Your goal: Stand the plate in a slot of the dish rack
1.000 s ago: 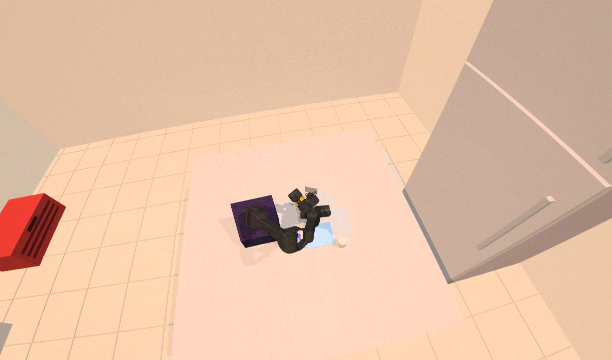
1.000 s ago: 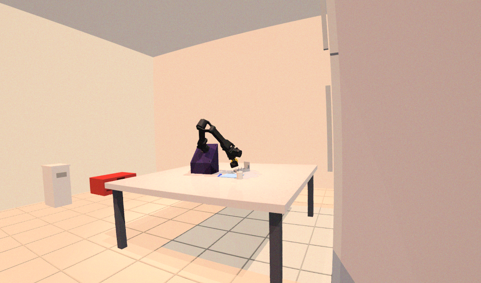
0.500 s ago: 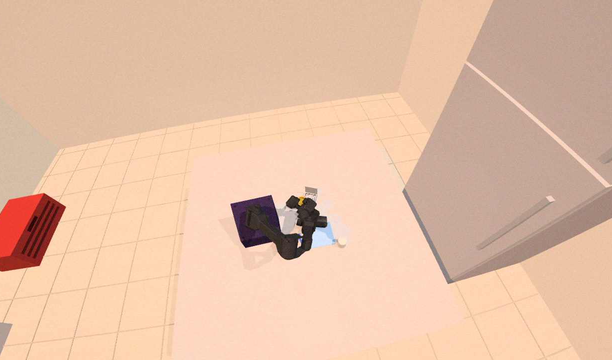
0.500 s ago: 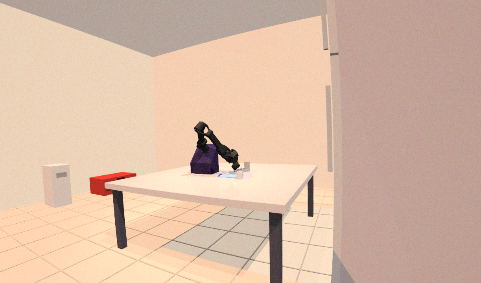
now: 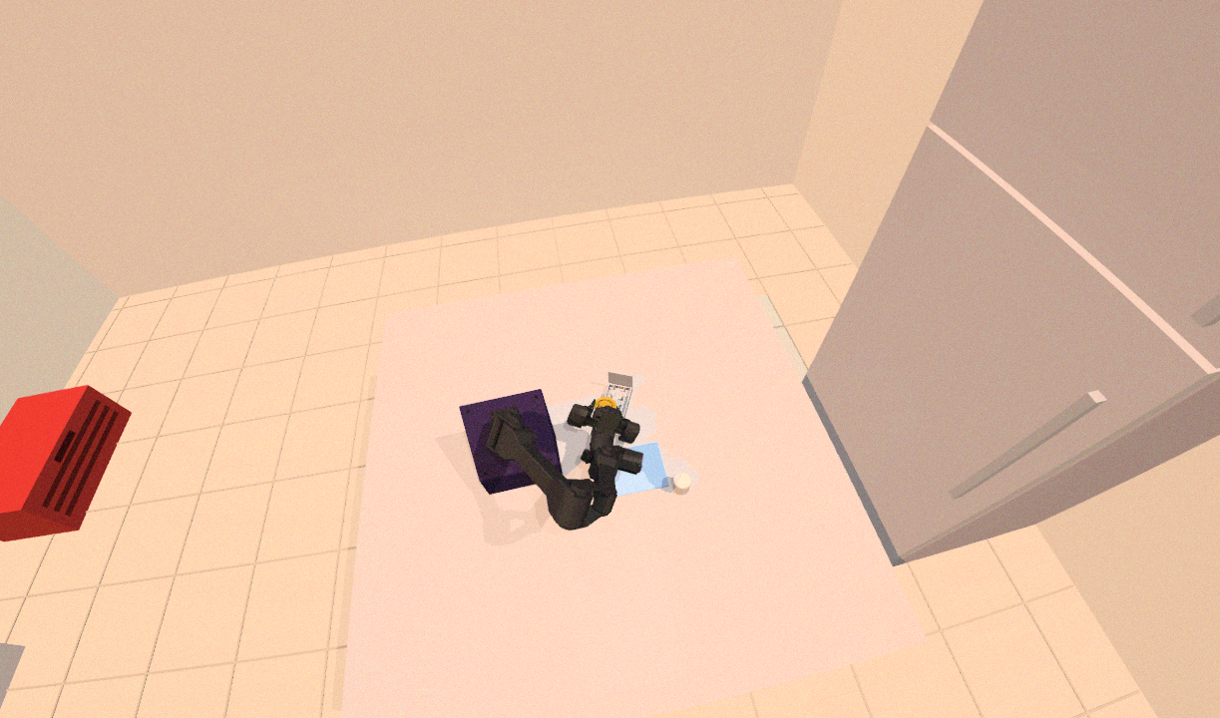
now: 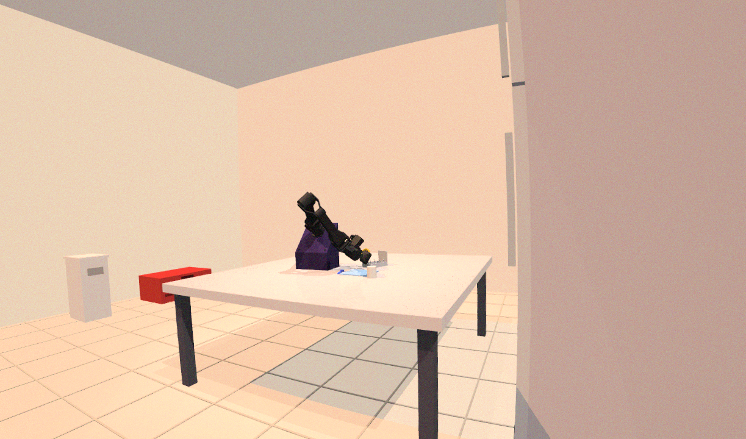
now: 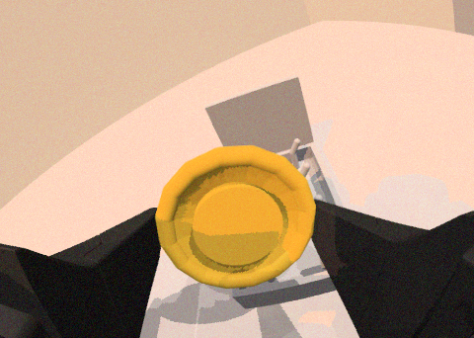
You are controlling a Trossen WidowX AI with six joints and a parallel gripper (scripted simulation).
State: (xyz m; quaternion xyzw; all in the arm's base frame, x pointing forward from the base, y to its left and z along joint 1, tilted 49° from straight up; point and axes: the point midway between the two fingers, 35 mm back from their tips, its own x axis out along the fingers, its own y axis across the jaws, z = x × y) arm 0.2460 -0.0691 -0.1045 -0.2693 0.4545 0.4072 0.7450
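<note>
Right now my gripper tip is 5 cm above the dish rack, 4 cm short of it and 3 cm to the right of it. Round my gripper tip: blue spoon (18 cm to the right, 7 cm below, 6 cm behind); then light blue mat (18 cm to the right, 7 cm below, 4 cm ahead); then yellow plate (1 cm to the right).
</note>
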